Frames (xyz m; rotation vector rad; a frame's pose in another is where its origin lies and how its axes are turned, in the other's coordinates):
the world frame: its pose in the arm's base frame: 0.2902 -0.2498 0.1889 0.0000 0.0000 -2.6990
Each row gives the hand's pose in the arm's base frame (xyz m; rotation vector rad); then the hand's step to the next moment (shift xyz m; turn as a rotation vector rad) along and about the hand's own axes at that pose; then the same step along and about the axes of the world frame.
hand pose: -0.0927 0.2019 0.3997 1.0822 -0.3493 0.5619
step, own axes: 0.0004 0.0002 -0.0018 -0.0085 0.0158 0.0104
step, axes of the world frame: -0.0010 -0.0015 -0.0004 0.0172 -0.0015 0.0116
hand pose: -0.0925 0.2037 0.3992 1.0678 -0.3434 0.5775
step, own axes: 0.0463 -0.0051 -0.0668 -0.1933 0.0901 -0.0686
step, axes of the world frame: -0.0659 -0.0469 -0.0092 0.1723 -0.1259 -0.0683
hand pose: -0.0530 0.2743 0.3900 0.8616 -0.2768 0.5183
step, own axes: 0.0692 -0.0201 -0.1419 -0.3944 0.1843 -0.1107
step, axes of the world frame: -0.1179 -0.0790 -0.0719 0.3620 -0.2370 -0.1207
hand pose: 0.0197 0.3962 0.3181 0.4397 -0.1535 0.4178
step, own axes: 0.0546 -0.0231 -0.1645 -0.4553 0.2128 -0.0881
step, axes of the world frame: -0.0930 -0.0371 -0.1433 0.4274 -0.2587 -0.1038
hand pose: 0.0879 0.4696 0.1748 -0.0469 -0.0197 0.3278
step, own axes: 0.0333 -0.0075 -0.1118 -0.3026 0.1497 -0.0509
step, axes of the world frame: -0.0329 0.0169 -0.1109 0.2831 -0.1805 -0.0618
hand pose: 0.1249 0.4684 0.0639 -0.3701 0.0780 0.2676
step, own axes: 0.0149 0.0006 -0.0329 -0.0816 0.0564 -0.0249
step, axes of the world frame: -0.0086 0.0128 -0.0326 0.0762 -0.0600 -0.0326
